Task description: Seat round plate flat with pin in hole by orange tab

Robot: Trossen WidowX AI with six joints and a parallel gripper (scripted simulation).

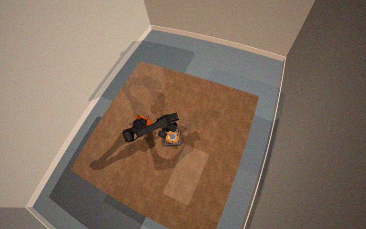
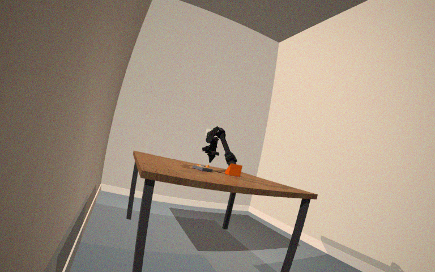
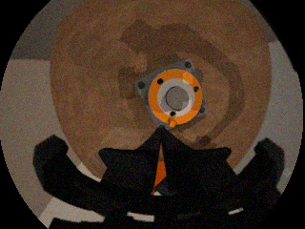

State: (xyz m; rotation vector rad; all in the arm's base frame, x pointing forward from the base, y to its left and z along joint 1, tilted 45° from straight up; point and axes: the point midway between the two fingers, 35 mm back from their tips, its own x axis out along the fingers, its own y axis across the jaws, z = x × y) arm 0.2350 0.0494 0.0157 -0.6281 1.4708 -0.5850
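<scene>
Right now the base is 50 mm below my gripper tip, 40 mm ahead of it and 30 mm to the right of it.
</scene>
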